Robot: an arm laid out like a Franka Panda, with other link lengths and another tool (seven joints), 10 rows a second.
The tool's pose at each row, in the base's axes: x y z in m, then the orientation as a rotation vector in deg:
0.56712 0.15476 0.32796 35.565 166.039 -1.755
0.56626 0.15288 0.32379 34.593 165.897 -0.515
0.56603 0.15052 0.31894 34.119 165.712 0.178
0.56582 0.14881 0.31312 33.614 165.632 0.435
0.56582 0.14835 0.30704 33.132 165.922 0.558
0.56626 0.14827 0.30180 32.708 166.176 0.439
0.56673 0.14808 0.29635 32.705 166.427 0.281
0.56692 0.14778 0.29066 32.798 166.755 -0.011
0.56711 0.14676 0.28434 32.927 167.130 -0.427
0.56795 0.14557 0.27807 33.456 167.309 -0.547
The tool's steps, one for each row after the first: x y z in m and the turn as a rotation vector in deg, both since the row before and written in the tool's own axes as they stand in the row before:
0.00075 -0.00214 0.00407 -0.939 -0.161 -0.540
0.00015 -0.00241 0.00483 -0.538 -0.173 -0.243
0.00059 -0.00189 0.00574 -0.235 -0.134 -0.305
0.00095 -0.00068 0.00598 -0.076 0.210 -0.347
0.00053 -0.00013 0.00523 0.082 0.154 -0.319
0.00048 -0.00022 0.00545 0.149 0.221 -0.044
0.00072 -0.00042 0.00564 0.259 0.295 0.002
0.00053 -0.00109 0.00629 0.352 0.332 0.012
-0.00018 -0.00096 0.00636 0.159 0.254 0.316

